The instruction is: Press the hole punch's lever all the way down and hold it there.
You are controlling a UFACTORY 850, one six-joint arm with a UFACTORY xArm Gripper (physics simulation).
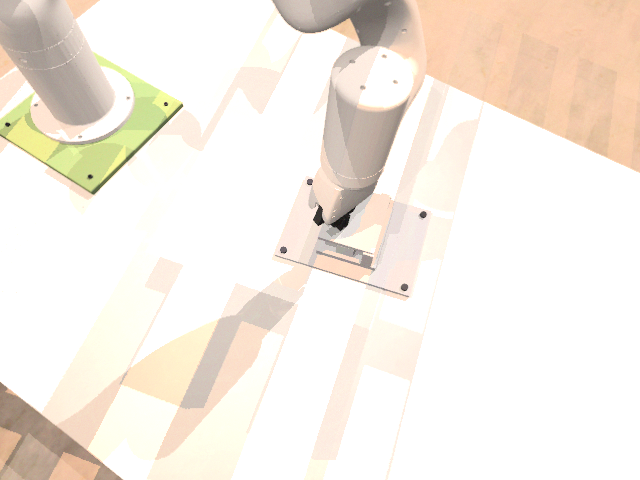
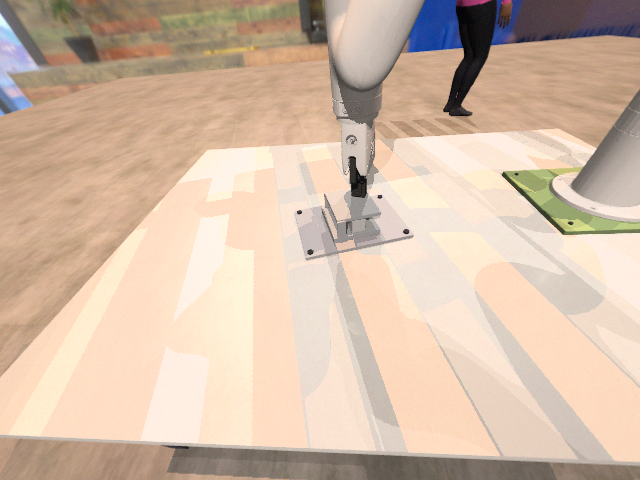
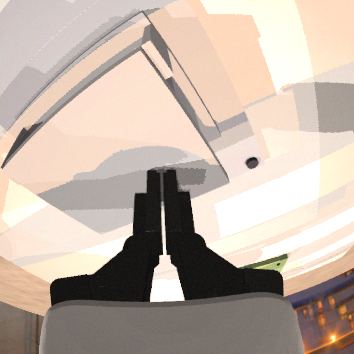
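Note:
The hole punch's lever (image 1: 364, 232) (image 2: 343, 207) (image 3: 115, 115) is a flat, pale grey plate on top of the punch, and looks close to level. A gap with a small block in it shows between the lever and the punch's lower part. The punch stands on a flat base plate (image 1: 408, 248) (image 2: 311, 232) with dark screws at its corners. My gripper (image 1: 338, 225) (image 2: 358, 195) (image 3: 161, 186) is shut and empty, pointing down. Its fingertips are at the lever's top face, near one edge, and look to be touching it. The fingers hide the exact contact spot.
The punch is on a large, pale patterned table (image 1: 491, 310) (image 2: 217, 392). A green mounting plate (image 1: 111, 165) (image 2: 540, 198) (image 3: 275, 262) carries the arm's base (image 1: 77, 87) (image 2: 615, 165). A person (image 2: 474, 46) stands on the floor beyond the table.

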